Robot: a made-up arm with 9 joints. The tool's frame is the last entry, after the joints.
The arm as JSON. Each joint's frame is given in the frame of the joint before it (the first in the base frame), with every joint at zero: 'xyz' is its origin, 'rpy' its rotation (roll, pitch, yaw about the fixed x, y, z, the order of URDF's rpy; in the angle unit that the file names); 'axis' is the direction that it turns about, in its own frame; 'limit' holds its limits. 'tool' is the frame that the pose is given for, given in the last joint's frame.
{
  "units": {
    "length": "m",
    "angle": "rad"
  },
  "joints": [
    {
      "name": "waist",
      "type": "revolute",
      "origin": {
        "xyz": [
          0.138,
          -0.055,
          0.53
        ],
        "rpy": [
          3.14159,
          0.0,
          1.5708
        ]
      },
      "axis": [
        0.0,
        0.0,
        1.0
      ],
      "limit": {
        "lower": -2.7,
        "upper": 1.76
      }
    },
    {
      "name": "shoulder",
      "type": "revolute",
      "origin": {
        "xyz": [
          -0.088,
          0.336,
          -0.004
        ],
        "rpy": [
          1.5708,
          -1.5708,
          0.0
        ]
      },
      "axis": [
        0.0,
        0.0,
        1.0
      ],
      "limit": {
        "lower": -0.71,
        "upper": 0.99
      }
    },
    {
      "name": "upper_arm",
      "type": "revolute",
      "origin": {
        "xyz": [
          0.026,
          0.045,
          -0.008
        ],
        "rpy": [
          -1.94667,
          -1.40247,
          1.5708
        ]
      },
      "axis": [
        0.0,
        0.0,
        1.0
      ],
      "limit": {
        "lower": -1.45,
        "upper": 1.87
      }
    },
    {
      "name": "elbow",
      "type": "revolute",
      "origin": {
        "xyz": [
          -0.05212,
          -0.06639,
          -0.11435
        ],
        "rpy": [
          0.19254,
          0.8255,
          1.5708
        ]
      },
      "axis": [
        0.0,
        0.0,
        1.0
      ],
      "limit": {
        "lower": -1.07,
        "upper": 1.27
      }
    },
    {
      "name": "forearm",
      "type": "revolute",
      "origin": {
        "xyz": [
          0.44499,
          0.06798,
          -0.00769
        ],
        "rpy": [
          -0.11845,
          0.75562,
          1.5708
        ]
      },
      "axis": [
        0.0,
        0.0,
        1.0
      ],
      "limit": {
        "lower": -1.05,
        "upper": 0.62
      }
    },
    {
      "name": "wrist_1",
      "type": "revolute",
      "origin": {
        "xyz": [
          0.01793,
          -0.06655,
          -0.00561
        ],
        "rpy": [
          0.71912,
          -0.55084,
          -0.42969
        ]
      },
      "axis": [
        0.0,
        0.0,
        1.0
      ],
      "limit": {
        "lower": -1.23,
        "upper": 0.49
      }
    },
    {
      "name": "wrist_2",
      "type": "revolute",
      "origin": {
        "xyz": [
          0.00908,
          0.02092,
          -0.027
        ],
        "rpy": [
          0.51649,
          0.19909,
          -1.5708
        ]
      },
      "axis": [
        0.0,
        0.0,
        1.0
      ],
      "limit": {
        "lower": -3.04,
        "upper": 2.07
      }
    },
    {
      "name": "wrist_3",
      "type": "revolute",
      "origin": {
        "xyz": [
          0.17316,
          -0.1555,
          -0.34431
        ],
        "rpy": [
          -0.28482,
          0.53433,
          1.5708
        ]
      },
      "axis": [
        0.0,
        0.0,
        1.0
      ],
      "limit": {
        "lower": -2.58,
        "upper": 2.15
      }
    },
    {
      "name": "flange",
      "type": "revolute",
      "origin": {
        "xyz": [
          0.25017,
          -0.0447,
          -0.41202
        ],
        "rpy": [
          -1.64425,
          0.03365,
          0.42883
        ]
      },
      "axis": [
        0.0,
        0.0,
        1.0
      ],
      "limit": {
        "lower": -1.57,
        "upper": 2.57
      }
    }
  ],
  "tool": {
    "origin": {
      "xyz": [
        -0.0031,
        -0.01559,
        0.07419
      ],
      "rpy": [
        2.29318,
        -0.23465,
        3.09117
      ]
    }
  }
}
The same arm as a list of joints. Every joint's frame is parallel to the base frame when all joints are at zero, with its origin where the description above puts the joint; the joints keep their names.
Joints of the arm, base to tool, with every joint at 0 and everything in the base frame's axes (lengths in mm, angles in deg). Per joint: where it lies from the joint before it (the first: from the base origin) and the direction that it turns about. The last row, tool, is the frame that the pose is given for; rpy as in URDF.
waist: axis -z offset 138 -55 530
shoulder: axis -x offset 336 -88 4
upper_arm: axis 0.061499 -0.361895 0.930188 offset 8 -45 -26
elbow: axis -0.035301 -0.934424 0.354409 offset 34 111 -82
forearm: axis 0.6466 -0.6411 0.4134 offset 95 -152 -413
wrist_1: axis -y offset 19 -14 -65
wrist_2: axis -0.521089 -0.852383 -0.043699 offset 14 27 18
wrist_3: axis 0.037899 -0.996178 0.078698 offset 10 403 -101
flange: axis -0.186702 0.143301 0.971909 offset 216 411 -137
tool: offset -16 -5 74 rpy 139.87 -2.72 -179.95
Joint limits (deg, base to tool): -154.7..100.84 -40.68..56.72 -83.08..107.14 -61.31..72.77 -60.16..35.52 -70.47..28.07 -174.18..118.6 -147.82..123.19 -89.95..147.25

